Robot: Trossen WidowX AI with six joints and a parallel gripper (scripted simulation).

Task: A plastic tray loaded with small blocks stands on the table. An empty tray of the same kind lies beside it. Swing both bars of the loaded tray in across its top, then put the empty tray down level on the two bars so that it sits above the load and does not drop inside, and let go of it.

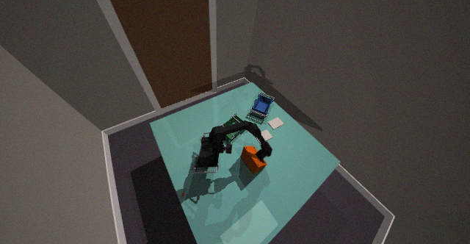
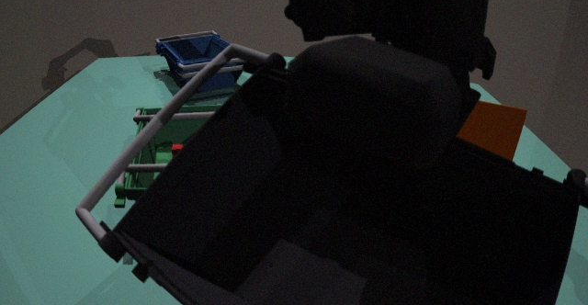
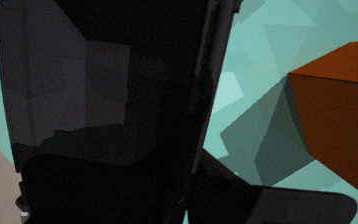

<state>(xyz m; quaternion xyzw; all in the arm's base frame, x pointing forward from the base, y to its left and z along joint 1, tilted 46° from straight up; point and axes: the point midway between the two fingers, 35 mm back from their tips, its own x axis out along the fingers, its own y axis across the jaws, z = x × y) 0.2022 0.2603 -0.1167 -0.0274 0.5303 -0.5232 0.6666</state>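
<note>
My gripper tip is now 5 cm short of the black tray and 5 cm to the right of it.
</note>
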